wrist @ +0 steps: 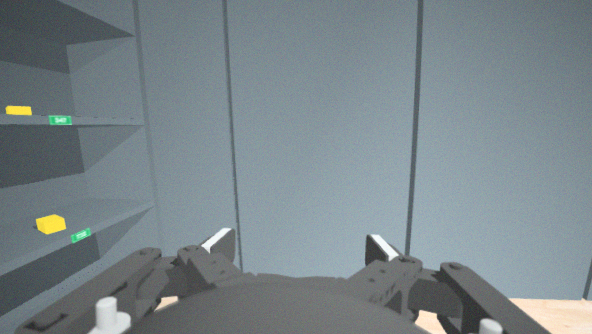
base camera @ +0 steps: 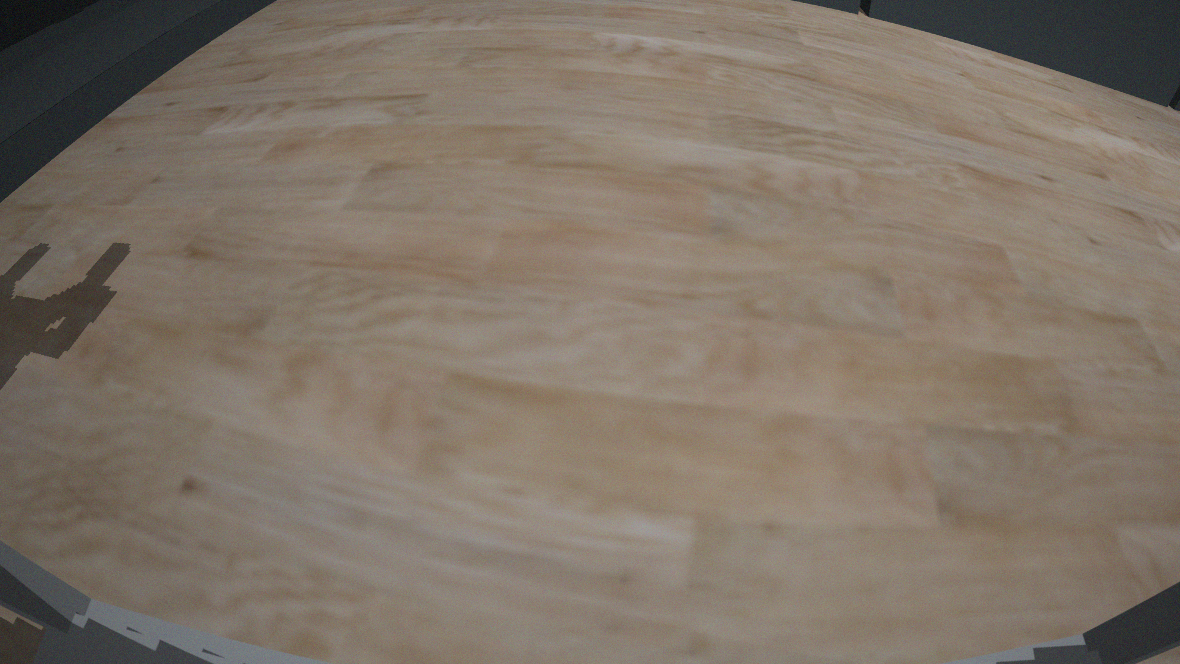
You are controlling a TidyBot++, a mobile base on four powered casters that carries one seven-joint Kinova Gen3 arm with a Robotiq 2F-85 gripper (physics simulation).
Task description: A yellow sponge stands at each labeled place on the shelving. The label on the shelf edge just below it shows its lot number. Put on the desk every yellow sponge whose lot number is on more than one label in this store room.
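Frame: origin at the arm's base, x up, y back, z right, level; millimetres.
Seen in the pictures: gripper, fingertip midpoint: [wrist: 299,246].
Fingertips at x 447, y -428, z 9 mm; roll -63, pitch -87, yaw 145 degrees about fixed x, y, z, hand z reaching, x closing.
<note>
Offsets run from my fingertips to a thing's top centre. "*": to the spot under its first point. Level surfaces: height alone.
My gripper [wrist: 299,246] is open and empty, its two fingers pointing forward in the wrist view. At the left of that view is grey shelving [wrist: 145,125]. A yellow sponge @[dx +192, dy -747, dz -1131 mm] [wrist: 18,110] stands on an upper shelf, with a green label @[* dx +130, dy -693, dz -891 mm] [wrist: 60,120] on the edge to its lower right. Another yellow sponge @[dx -265, dy -713, dz -1041 mm] [wrist: 51,224] stands on the shelf below, with a green label [wrist: 81,235] on the edge to its lower right. Both labels are too small and blurred to read surely. The sponges are well beyond and left of the gripper. The desk does not show in either view.
Tall blue-grey panels [wrist: 325,125] with dark vertical seams stand ahead. The wooden floor @[dx -843 mm] [base camera: 577,330] [wrist: 550,310] stretches out before the base, with dark grey structures along its far left and far right edges. A shadow of the gripper lies on the floor at the left in the base view.
</note>
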